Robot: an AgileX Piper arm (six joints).
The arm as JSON. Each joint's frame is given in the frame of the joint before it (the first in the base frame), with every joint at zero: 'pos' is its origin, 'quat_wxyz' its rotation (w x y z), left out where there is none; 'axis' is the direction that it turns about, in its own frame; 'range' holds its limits. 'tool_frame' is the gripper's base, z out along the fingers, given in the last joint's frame.
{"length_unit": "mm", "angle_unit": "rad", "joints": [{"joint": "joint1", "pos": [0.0, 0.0, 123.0], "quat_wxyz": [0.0, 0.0, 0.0, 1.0], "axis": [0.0, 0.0, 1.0], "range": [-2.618, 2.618]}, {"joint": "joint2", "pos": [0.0, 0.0, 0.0], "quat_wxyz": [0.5, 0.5, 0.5, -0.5], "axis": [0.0, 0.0, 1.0], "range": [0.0, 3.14]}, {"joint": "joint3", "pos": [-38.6, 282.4, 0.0], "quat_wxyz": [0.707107, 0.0, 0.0, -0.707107], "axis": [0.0, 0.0, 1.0], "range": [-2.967, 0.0]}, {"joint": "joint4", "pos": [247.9, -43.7, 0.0], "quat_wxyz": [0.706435, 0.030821, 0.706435, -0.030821], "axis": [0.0, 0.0, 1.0], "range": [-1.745, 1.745]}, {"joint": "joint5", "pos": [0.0, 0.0, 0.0], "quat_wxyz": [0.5, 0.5, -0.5, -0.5], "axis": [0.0, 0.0, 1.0], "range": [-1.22, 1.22]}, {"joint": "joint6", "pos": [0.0, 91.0, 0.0], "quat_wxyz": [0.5, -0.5, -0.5, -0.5], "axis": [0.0, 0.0, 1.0], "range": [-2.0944, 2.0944]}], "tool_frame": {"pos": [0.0, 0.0, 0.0], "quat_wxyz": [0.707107, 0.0, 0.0, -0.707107]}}
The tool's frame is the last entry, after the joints.
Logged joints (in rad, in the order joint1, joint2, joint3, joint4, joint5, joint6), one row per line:
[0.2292, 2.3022, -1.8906, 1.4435, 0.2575, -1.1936]
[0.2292, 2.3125, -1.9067, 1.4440, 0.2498, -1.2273]
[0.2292, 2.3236, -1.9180, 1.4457, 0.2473, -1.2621]
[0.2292, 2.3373, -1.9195, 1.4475, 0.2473, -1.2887]
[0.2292, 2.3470, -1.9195, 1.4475, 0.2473, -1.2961]
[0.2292, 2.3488, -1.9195, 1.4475, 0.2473, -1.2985]
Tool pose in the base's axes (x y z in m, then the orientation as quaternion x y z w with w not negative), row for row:
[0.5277, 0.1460, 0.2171, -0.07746, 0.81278, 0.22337, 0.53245]
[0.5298, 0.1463, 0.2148, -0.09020, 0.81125, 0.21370, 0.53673]
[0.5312, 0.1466, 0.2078, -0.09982, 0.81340, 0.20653, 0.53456]
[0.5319, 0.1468, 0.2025, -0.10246, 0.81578, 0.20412, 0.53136]
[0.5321, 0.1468, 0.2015, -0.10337, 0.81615, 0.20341, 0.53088]
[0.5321, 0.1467, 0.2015, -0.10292, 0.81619, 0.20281, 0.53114]
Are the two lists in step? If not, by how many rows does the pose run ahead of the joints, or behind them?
The pose runs 1 row ahead of the joints: the pose in row i belongs to the joints in row i + 1.
